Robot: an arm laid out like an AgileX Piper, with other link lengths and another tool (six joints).
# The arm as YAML. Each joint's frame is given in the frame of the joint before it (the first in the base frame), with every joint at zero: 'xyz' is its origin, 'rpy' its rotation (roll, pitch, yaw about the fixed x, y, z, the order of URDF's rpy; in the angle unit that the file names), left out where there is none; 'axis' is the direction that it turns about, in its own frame. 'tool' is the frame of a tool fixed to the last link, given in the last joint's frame.
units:
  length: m
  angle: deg
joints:
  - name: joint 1
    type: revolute
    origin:
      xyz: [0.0, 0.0, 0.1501]
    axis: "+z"
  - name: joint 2
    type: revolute
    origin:
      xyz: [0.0, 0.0, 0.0]
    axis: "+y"
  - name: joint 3
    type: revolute
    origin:
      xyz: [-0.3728, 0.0, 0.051]
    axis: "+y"
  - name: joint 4
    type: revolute
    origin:
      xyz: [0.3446, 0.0, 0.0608]
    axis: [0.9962, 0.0, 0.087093]
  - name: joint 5
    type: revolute
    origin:
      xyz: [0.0, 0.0, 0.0]
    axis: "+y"
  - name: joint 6
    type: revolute
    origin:
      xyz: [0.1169, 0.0, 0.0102]
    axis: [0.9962, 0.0, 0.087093]
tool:
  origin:
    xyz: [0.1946, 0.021, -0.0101]
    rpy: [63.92, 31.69, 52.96]
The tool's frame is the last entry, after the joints.
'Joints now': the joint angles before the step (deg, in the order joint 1, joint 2, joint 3, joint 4, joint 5, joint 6). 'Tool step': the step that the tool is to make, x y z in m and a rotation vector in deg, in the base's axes. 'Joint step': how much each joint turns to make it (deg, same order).
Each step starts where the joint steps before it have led.
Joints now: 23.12 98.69 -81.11 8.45 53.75 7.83
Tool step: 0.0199 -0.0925 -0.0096 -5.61 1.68 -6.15
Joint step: -7.53 0.00 -0.07 -4.96 3.52 0.07
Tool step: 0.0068 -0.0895 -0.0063 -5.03 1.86 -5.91
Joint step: -7.23 0.00 0.01 -4.56 2.86 -0.28
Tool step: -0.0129 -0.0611 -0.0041 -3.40 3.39 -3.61
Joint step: -4.99 0.00 -0.06 -2.81 3.75 -0.96
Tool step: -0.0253 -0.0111 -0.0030 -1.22 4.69 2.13
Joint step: -0.74 -0.01 0.00 -0.28 4.56 -3.19
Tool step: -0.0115 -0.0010 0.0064 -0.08 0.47 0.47
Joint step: -0.04 -1.49 0.85 0.05 1.08 -0.61
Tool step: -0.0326 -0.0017 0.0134 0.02 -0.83 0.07
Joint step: -0.02 -5.87 5.05 0.00 -0.01 -0.09
